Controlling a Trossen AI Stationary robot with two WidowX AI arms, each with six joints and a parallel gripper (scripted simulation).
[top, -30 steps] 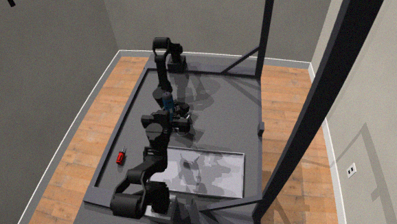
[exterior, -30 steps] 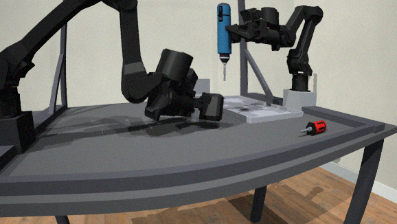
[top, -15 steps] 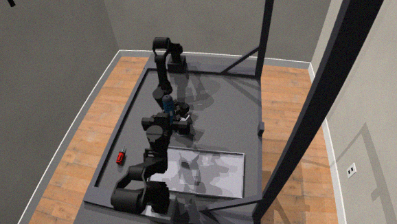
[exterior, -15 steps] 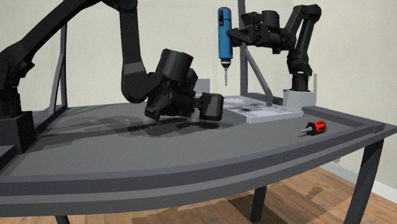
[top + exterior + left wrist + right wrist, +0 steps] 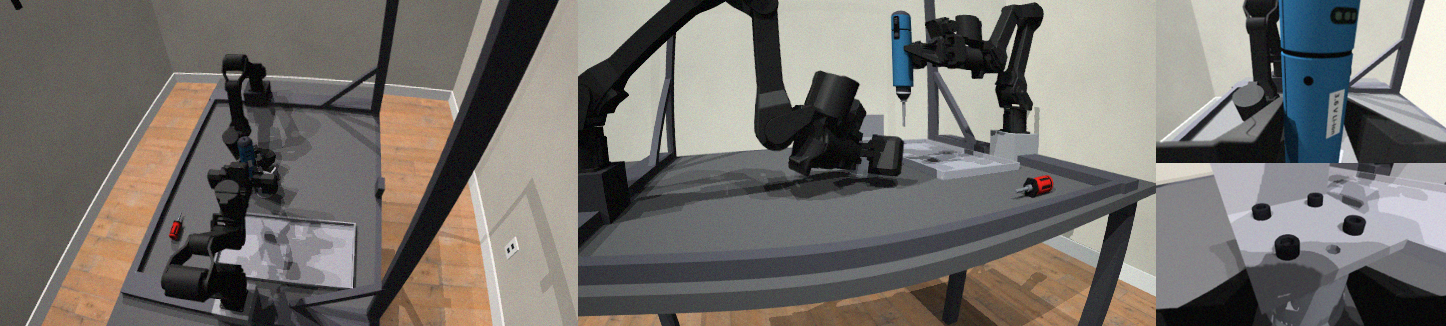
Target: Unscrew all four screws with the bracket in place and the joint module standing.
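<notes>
Right now the bracket is 40 mm above my right hand, 20 mm to the left of it and 20 mm behind it. The rest, counted from my right hand: joint module: 20 mm to the left, 10 mm below, 10 mm behind; screwdriver bit: 90 mm to the left, 70 mm above; shallow pale tray: 250 mm to the left, 90 mm behind, 30 mm below.
</notes>
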